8 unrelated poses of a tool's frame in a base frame.
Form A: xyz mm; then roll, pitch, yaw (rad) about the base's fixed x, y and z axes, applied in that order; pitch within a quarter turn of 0, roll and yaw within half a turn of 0.
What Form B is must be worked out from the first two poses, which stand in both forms.
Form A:
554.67 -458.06 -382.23 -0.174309 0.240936 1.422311
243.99 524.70 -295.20 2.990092 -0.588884 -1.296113
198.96 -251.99 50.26 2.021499 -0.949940 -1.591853
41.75 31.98 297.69 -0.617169 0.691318 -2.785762
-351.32 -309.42 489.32 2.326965 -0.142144 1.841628
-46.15 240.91 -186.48 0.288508 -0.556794 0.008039
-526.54 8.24 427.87 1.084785 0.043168 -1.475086
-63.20 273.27 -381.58 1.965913 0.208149 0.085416
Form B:
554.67 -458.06 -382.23 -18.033 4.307 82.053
243.99 524.70 -295.20 117.681 -93.438 29.438
198.96 -251.99 50.26 46.819 -93.799 -8.804
41.75 31.98 297.69 41.462 52.516 -134.103
-351.32 -309.42 489.32 92.997 114.840 57.095
-46.15 240.91 -186.48 16.228 -31.615 5.047
-526.54 8.24 427.87 51.827 -43.807 -76.753
-63.20 273.27 -381.58 111.585 12.573 -8.503

